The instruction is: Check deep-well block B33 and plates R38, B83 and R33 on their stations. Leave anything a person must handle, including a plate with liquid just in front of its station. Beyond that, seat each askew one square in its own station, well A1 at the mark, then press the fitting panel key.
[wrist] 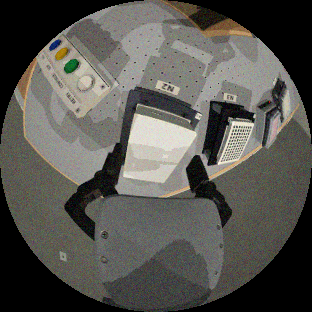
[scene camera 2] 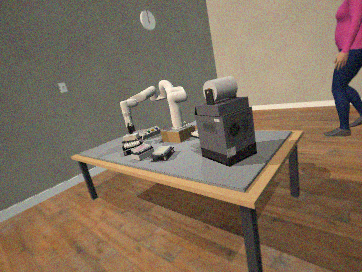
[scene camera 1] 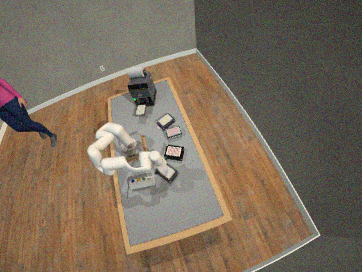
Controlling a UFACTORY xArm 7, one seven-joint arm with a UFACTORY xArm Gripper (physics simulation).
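My gripper (scene camera 2: 131,128) (wrist: 157,156) is open and empty, its fingers spread to either side of the white-topped plate (scene camera 1: 166,172) (wrist: 159,147) on dark station N2 (wrist: 128,117). Whether that plate is square is unclear. A white plate with a grid of wells (scene camera 1: 174,151) (wrist: 236,141) lies on black station N3 (wrist: 215,132); a wide black strip shows at its left in the wrist view. A pink plate (scene camera 1: 173,131) (wrist: 273,128) and a cream plate (scene camera 1: 165,120) (wrist: 286,106) sit on stations further along. Plate names are unreadable. The panel (scene camera 1: 141,183) (wrist: 75,98) has blue, yellow, green and white keys.
A dark machine (scene camera 1: 142,90) (scene camera 2: 227,130) with a white roll stands at one table end, a pale plate (scene camera 1: 140,110) before it. The arm's wooden base (scene camera 2: 177,135) stands near the table's long edge. A person in pink (scene camera 1: 12,107) (scene camera 2: 348,30) stands away from the table.
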